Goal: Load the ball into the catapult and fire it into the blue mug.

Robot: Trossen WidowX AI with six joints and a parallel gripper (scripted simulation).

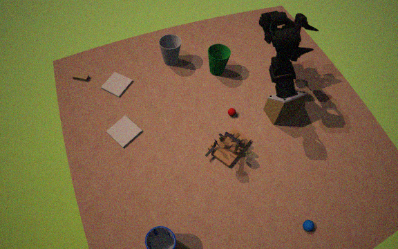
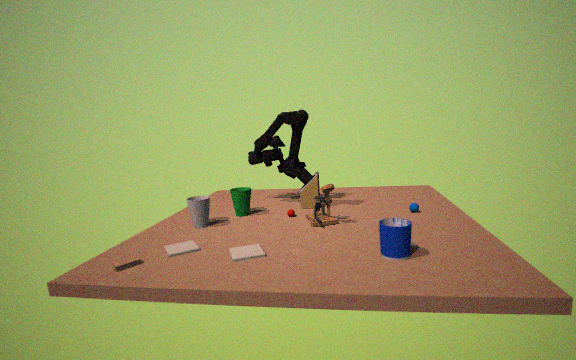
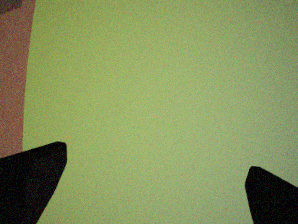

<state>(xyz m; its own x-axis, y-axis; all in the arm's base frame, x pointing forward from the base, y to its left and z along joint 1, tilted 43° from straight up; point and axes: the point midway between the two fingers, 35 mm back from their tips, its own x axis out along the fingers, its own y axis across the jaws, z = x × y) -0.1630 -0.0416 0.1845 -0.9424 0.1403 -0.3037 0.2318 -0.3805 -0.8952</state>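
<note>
My gripper tip is 470 mm short of the wooden catapult, 250 mm to the right of it and 170 mm above it. The rest, counted from my gripper tip: grey cup 530 mm ahead, 250 mm to the right, 210 mm below; green cup 350 mm ahead, 140 mm to the right, 210 mm below; red ball 380 mm ahead, 100 mm to the left, 230 mm below.
</note>
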